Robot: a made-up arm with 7 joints.
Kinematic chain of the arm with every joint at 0, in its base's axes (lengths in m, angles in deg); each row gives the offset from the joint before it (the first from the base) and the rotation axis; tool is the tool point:
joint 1: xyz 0 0 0.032 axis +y
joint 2: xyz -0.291 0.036 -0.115 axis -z
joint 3: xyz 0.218 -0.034 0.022 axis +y
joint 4: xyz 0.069 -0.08 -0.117 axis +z
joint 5: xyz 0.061 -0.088 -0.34 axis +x
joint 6: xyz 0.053 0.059 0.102 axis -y
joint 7: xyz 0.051 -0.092 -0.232 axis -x
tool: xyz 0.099 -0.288 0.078
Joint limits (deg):
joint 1: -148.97..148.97
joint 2: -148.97..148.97
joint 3: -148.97..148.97
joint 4: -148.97..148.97
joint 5: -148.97..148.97
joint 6: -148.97..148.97
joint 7: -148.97..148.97
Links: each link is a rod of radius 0.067 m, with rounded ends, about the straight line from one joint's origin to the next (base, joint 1, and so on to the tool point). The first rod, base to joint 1, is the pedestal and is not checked.
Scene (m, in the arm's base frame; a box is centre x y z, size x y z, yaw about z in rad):
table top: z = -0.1
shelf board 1: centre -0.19 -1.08 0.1 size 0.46 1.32 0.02 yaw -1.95
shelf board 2: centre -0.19 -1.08 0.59 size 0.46 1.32 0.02 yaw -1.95
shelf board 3: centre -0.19 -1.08 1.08 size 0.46 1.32 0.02 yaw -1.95
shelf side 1: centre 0.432 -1.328 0.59 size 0.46 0.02 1 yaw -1.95
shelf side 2: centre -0.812 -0.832 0.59 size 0.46 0.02 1 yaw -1.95
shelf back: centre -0.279 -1.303 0.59 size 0.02 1.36 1 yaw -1.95
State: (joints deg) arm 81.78 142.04 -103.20 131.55 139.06 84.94 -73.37
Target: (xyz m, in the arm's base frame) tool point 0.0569 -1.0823 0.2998
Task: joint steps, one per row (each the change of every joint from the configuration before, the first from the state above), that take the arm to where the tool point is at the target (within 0.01 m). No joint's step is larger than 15 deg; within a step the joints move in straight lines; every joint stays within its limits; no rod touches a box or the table.
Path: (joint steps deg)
1: 7.34 2.31 -0.72 -1.16 3.30 -14.20 -4.11
2: 7.33 2.31 -0.72 -1.16 3.31 -14.19 -4.11
3: 7.34 2.31 -0.73 -1.15 3.30 -14.20 -4.11
4: -10.39 -7.27 -9.62 -10.45 -3.79 6.66 -4.50
5: -10.40 -7.28 -9.63 -10.44 -3.80 6.65 -4.50
6: -10.39 -7.27 -9.62 -10.45 -3.79 6.65 -4.49
7: 4.83 -4.34 8.75 8.91 -1.17 11.87 7.40
8: 4.83 -4.35 8.75 8.91 -1.18 11.87 7.40
9: 4.83 -4.34 8.75 8.90 -1.17 11.87 7.40

